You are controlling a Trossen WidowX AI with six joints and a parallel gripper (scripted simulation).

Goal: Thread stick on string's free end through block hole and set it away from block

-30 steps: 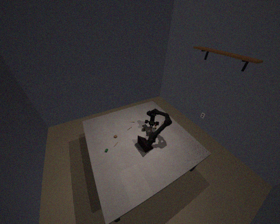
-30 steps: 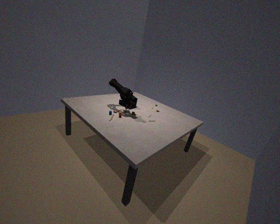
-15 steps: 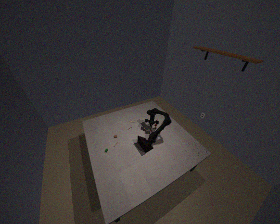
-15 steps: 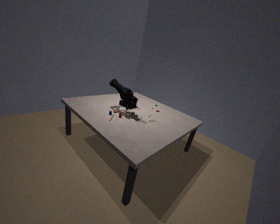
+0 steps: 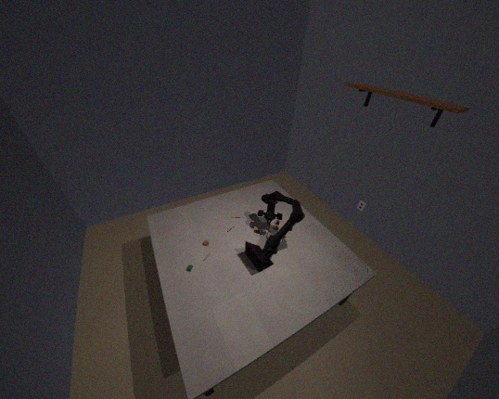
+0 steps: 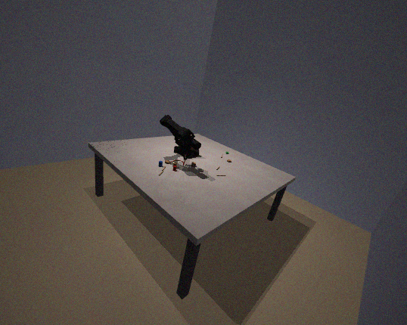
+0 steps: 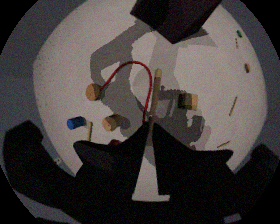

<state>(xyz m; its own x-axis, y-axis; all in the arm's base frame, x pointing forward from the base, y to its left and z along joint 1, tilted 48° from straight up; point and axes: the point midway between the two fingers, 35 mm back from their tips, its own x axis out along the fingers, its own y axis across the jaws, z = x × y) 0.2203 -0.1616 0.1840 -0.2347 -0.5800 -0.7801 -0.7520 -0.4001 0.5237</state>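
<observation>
My gripper tip is now 30 mm short of the wooden block, 80 mm to the right of it and 50 mm above it. The rest, counted from my gripper tip: red object: 110 mm to the right, 40 mm below; button: 130 mm behind, 50 mm to the right, 60 mm below; thin wooden stick: 10 mm behind, 10 mm to the left.
</observation>
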